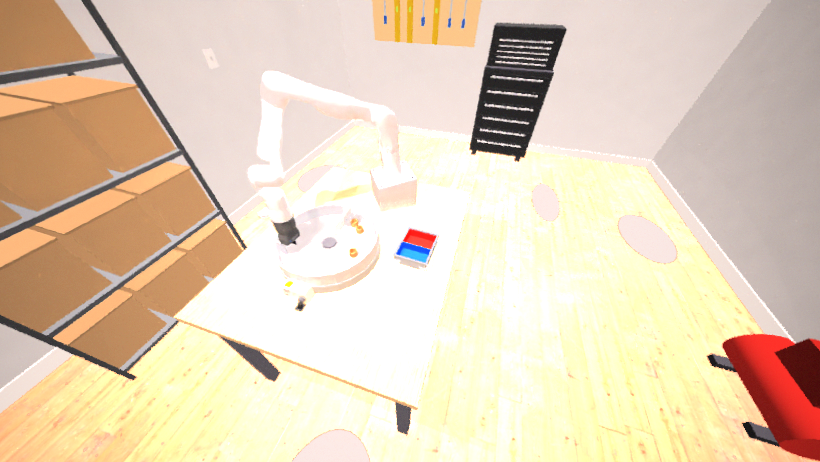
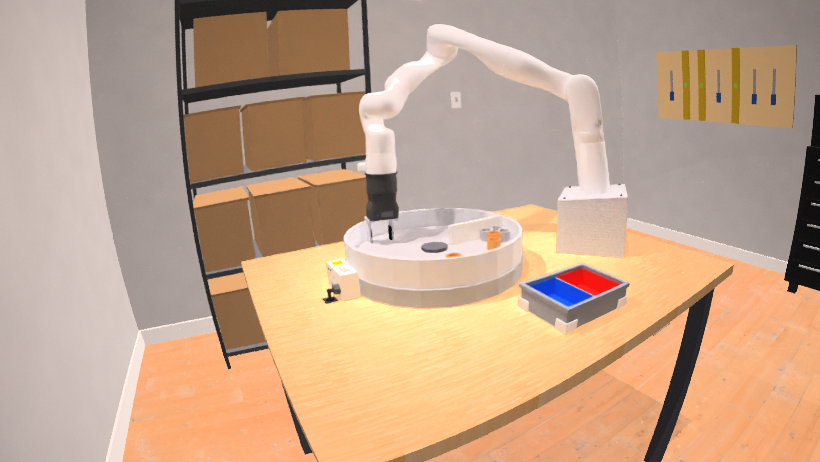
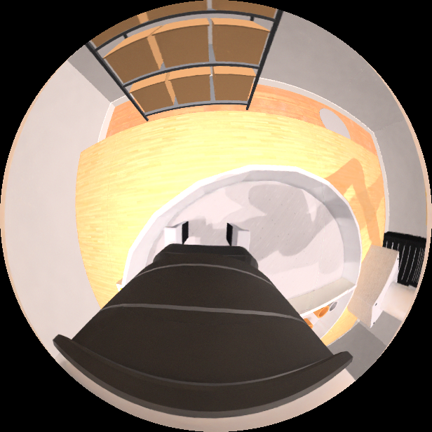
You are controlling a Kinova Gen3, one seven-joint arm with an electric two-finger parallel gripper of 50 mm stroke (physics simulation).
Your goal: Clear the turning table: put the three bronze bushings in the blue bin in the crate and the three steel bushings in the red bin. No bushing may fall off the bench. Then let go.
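Places are measured from the arm's base along level axes (x ahead, y left, z up), in metres.
Pixels of known places: gripper, fingertip midpoint: (image 1: 290,248) (image 2: 380,240); arm's base at its link origin: (image 1: 393,174) (image 2: 594,191).
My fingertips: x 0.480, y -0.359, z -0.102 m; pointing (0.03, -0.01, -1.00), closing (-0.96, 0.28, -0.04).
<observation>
For each thing: its top centre in the pictures, then the offset to it from my fingertips. "*": a spot on its surface instead.
- white divider at a spot on its surface: (image 2: 473,228) * dx -0.162, dy +0.175, dz +0.030 m
- bronze bushing at its top centre: (image 2: 453,255) (image 1: 352,250) dx -0.003, dy +0.274, dz +0.024 m
- dark hub at its top centre: (image 2: 434,245) (image 1: 329,242) dx -0.052, dy +0.152, dz +0.007 m
- small control box at its top centre: (image 2: 341,267) (image 1: 296,286) dx +0.178, dy +0.111, dz +0.004 m
- grey crate at a spot on its surface: (image 2: 543,307) * dx -0.017, dy +0.508, dz -0.028 m
My gripper (image 1: 291,245) (image 2: 380,233) (image 3: 207,230) is open and empty, fingers down inside the left side of the turning table (image 1: 329,282) (image 2: 436,272) (image 3: 352,240). Two bronze bushings (image 1: 354,222) (image 2: 494,239) (image 3: 322,312) are close together by the white divider (image 2: 473,228) (image 3: 322,296), on the side near the robot base. Another bronze bushing (image 1: 353,252) (image 2: 453,254) lies apart, partly hidden by the front wall. Grey steel bushings (image 2: 503,234) (image 3: 334,306) are clustered beside the bronze pair; their number is unclear. The blue bin (image 1: 414,252) (image 2: 556,292) and red bin (image 1: 420,238) (image 2: 589,280) look empty.
A raised wall rings the turning table, with a dark hub (image 1: 329,242) (image 2: 434,247) at its centre. A small control box (image 2: 342,280) stands at its front left. The grey crate (image 2: 543,307) is right of it. The robot base (image 1: 394,189) (image 2: 592,224) stands behind the crate.
</observation>
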